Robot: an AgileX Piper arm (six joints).
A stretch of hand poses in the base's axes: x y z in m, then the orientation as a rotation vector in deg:
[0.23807, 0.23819, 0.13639, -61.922, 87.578, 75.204]
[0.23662, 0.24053, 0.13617, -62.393, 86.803, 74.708]
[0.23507, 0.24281, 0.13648, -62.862, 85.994, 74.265]
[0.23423, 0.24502, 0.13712, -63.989, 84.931, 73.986]
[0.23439, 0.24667, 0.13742, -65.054, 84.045, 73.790]
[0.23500, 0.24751, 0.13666, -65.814, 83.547, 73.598]
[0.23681, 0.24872, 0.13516, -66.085, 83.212, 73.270]
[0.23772, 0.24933, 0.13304, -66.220, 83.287, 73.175]
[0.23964, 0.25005, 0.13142, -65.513, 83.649, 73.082]
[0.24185, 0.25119, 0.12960, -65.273, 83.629, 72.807]
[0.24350, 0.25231, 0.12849, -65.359, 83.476, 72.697]
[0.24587, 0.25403, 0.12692, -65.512, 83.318, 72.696]
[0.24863, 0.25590, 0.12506, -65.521, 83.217, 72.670]
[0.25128, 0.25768, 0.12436, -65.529, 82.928, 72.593]
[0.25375, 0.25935, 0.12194, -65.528, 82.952, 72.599]
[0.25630, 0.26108, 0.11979, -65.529, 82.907, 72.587]
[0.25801, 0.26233, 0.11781, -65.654, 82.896, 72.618]
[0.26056, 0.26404, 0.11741, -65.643, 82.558, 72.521]
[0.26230, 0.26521, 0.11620, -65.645, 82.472, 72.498]
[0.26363, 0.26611, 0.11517, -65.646, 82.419, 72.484]
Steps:
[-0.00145, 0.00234, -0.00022, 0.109, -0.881, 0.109]
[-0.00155, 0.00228, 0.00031, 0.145, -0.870, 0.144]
[-0.00084, 0.00221, 0.00064, 0.023, -1.061, 0.703]
[0.00016, 0.00165, 0.00030, -0.038, -0.882, 0.696]
[0.00061, 0.00084, -0.00076, -0.129, -0.574, 0.455]
[0.00181, 0.00121, -0.00150, -0.020, -0.460, 0.039]
[0.00091, 0.00061, -0.00212, -0.143, -0.038, 0.026]
[0.00192, 0.00072, -0.00162, 0.112, 0.304, -0.563]
[0.00221, 0.00114, -0.00182, 0.059, -0.133, -0.308]
[0.00165, 0.00112, -0.00111, 0.020, -0.179, 0.015]
[0.00237, 0.00172, -0.00157, 0.019, -0.129, 0.120]
[0.00276, 0.00187, -0.00186, 0.051, -0.080, 0.005]
[0.00265, 0.00178, -0.00070, 0.155, -0.228, 0.000]
[0.00247, 0.00167, -0.00242, -0.013, 0.019, 0.000]
[0.00255, 0.00173, -0.00215, 0.024, -0.035, 0.000]
[0.00171, 0.00125, -0.00198, -0.050, -0.012, 0.101]
[0.00255, 0.00171, -0.00040, 0.190, -0.267, -0.016]
[0.00174, 0.00117, -0.00121, 0.046, -0.068, 0.000]
[0.00133, 0.00090, -0.00103, 0.029, -0.042, 0.000]

